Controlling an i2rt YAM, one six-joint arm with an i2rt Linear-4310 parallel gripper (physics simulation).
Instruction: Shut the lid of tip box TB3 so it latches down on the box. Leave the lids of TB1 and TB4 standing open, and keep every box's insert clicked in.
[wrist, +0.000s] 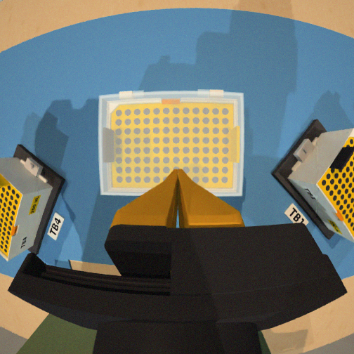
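Observation:
The middle box, whose label does not show, is seen from above. Its clear lid (240, 150) lies over the yellow insert (172, 135), whose holes look greyed through it. Whether the lid is latched or slightly raised I cannot tell. My gripper (177, 175) is shut and empty, its orange tips over the near edge of that lid, a little right of its middle; contact is unclear. Box TB4 (36, 186) is at the left and box TB1 (311, 167) at the right, both cut by the view's edge with yellow inserts uncovered. Their lids do not show clearly.
TB4 and TB1 stand on dark bases, with a TB4 card (55, 226) and a TB1 card (296, 215) beside them. All are on a round blue mat (175, 45) on a wooden table (100, 11). A green object (60, 335) shows at the bottom left.

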